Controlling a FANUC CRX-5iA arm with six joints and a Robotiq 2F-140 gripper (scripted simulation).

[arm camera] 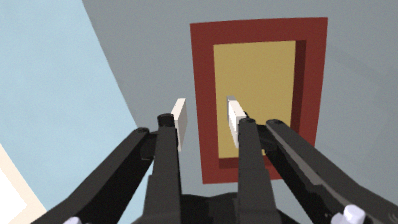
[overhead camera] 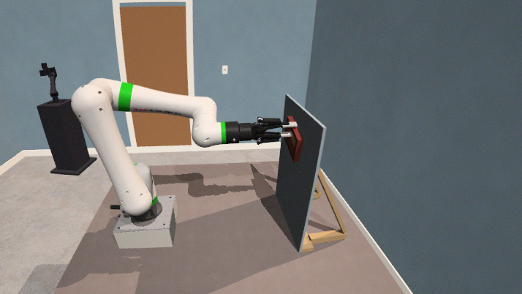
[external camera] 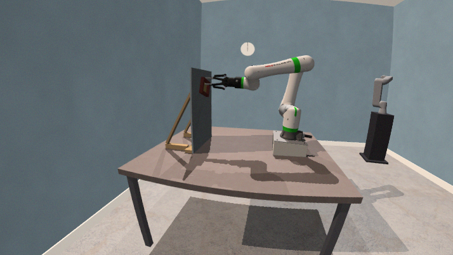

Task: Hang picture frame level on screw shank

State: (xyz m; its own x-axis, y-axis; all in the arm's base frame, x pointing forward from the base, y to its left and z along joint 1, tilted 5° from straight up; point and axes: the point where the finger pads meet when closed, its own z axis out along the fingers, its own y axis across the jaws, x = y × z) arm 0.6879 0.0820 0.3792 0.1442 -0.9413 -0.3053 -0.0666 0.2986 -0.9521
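Now: the picture frame 5 cm below my hand, 3 cm ahead of it and 2 cm to the left of it. From my hand the other things lie so: grey board 22 cm below, 5 cm ahead, 2 cm to the left.
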